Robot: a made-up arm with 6 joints. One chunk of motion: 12 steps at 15 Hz.
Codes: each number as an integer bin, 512 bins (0 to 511) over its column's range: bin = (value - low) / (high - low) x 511, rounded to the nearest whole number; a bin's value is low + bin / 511 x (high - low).
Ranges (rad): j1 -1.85..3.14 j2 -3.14..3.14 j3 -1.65..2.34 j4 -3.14..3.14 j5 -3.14..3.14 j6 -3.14..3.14
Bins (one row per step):
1: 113 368 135 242 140 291
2: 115 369 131 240 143 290
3: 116 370 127 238 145 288
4: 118 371 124 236 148 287
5: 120 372 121 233 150 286
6: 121 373 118 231 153 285
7: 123 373 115 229 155 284
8: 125 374 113 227 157 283
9: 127 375 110 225 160 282
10: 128 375 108 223 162 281
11: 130 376 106 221 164 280
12: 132 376 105 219 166 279
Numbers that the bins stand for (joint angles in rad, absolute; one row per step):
1: -0.7465 1.3826 -0.5959 -0.1659 -1.4195 0.4363
2: -0.7270 1.3949 -0.6271 -0.1905 -1.3826 0.4240
3: -0.7172 1.4072 -0.6584 -0.2151 -1.3580 0.3994
4: -0.6977 1.4195 -0.6818 -0.2396 -1.3211 0.3871
5: -0.6782 1.4317 -0.7052 -0.2765 -1.2966 0.3748
6: -0.6684 1.4440 -0.7286 -0.3011 -1.2597 0.3625
7: -0.6489 1.4440 -0.7521 -0.3257 -1.2351 0.3503
8: -0.6294 1.4563 -0.7677 -0.3503 -1.2105 0.3380
9: -0.6098 1.4686 -0.7911 -0.3748 -1.1737 0.3257
10: -0.6001 1.4686 -0.8067 -0.3994 -1.1491 0.3134
11: -0.5805 1.4809 -0.8223 -0.4240 -1.1245 0.3011
12: -0.5610 1.4809 -0.8301 -0.4486 -1.0999 0.2888

